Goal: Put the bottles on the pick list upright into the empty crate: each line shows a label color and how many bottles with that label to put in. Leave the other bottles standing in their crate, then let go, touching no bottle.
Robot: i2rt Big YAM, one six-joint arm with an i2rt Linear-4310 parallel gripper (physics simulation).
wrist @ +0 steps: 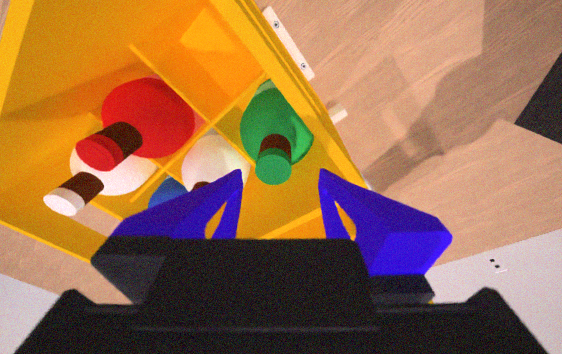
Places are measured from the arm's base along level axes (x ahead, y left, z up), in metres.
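Pixels of known places: gripper, fingertip midpoint: (pixel 280 176).
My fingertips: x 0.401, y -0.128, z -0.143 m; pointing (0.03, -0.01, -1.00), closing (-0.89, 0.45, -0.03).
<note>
For each thing: its top centre in the pictures, then the offset to it from my fingertips. "spot": a spot on its surface instead. Level surfaces: height alone.
- yellow divided crate, surface spot: (pixel 265 50) spot: dx -0.027, dy -0.067, dz +0.005 m
- green bottle, middle of its top: (pixel 273 170) dx +0.005, dy -0.002, dz -0.008 m
- red bottle, middle of its top: (pixel 95 156) dx +0.114, dy -0.068, dz -0.008 m
- blue bottle, middle of its top: (pixel 151 253) dx +0.175, dy +0.036, dz -0.008 m
- white strip with two screws, surface spot: (pixel 289 44) spot: dx -0.036, dy -0.060, dz -0.141 m
- small pale block, surface spot: (pixel 338 114) spot: dx -0.060, dy +0.035, dz -0.141 m
- wooden surface, its level: dz -0.171 m
A yellow divided crate (pixel 265 50) holds upright bottles. A green bottle (pixel 272 117) with a dark neck and green cap stands by the right wall. A red bottle (pixel 155 115) stands to the left, with a white bottle (pixel 120 175) beside it. Another white bottle (pixel 212 155) stands nearer the middle, its neck mostly hidden by the left finger. Part of a blue bottle (pixel 167 194) shows behind that finger. My gripper (pixel 280 176) is partly open and holds nothing. The green cap lies between the fingertips in the view; its depth relative to them is unclear. The pick list does not show.
The crate's thin dividers and high walls surround the bottles. A white strip with two screws (pixel 289 44) and a small pale block (pixel 338 114) lie outside the right wall on the wooden surface (pixel 395 30). A black area (pixel 547 107) shows at the right edge.
</note>
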